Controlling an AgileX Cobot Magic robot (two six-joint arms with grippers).
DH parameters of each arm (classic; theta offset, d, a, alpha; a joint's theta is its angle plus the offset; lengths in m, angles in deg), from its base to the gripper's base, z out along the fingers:
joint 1: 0 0.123 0 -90
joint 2: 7.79 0 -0.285 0
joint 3: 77.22 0 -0.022 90
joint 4: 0 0.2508 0 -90
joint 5: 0 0 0.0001 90
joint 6: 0 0.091 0 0
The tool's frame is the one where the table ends.
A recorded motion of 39 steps. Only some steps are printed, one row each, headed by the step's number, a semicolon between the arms.
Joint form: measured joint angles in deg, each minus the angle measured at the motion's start. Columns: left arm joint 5, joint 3, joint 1, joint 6, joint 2, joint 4; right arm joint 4, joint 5, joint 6, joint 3, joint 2, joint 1.
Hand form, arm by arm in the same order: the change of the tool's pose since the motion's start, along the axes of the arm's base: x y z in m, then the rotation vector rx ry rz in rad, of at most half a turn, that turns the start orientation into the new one. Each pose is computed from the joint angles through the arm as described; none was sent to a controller.
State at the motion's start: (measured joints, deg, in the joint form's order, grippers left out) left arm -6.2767 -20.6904 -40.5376 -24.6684 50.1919 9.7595; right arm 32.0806 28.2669 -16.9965 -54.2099 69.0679 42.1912
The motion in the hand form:
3: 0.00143 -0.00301 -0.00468 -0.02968 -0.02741 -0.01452; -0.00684 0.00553 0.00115 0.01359 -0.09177 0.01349
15: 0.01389 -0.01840 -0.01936 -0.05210 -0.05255 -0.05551; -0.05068 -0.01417 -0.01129 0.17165 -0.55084 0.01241
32: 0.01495 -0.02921 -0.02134 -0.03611 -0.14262 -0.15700; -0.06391 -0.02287 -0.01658 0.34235 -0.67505 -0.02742
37: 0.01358 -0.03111 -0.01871 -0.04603 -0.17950 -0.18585; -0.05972 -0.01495 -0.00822 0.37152 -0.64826 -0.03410
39: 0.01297 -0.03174 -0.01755 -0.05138 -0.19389 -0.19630; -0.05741 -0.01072 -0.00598 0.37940 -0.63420 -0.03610
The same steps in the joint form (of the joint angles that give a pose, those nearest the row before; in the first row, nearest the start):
3: -5.35 1.41 0.02 0.14 1.57 -0.01; -2.64 -5.70 0.04 1.43 -0.87 3.20
15: -16.69 2.26 0.01 0.28 9.94 1.10; -13.41 -38.76 -1.20 18.83 -11.72 13.78
32: -23.75 2.26 -0.12 0.28 13.34 7.80; -17.58 -55.95 3.75 25.69 -13.88 17.01
37: -25.93 2.28 -0.14 0.31 13.40 9.53; -17.77 -55.41 6.01 23.01 -12.12 17.05
39: -26.80 2.30 -0.14 0.33 13.39 10.11; -17.84 -55.21 6.97 21.91 -11.08 17.06

